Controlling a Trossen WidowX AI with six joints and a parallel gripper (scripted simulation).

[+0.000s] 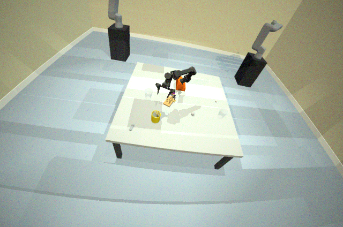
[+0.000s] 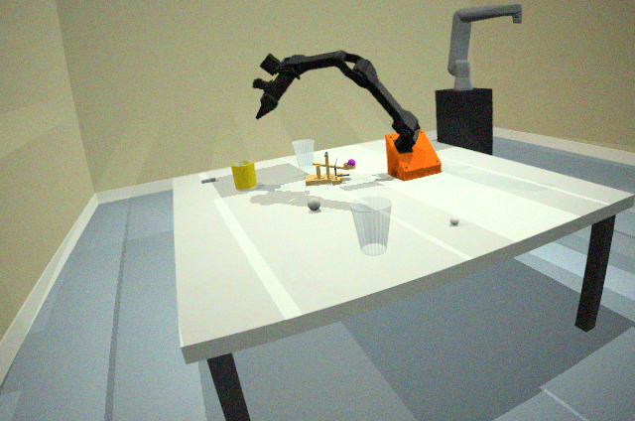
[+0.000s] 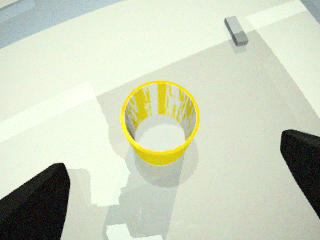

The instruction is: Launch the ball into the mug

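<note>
Now: the purple ball 310 mm behind my gripper tip, 210 mm below it and 130 mm to the left of it. Also, from my gripper tip: wooden catapult (240 mm behind, 220 mm below, 120 mm to the left); then yellow mug (240 mm below, 80 mm ahead, 30 mm to the right); then small block (260 mm below, 230 mm to the right, 210 mm ahead).
</note>
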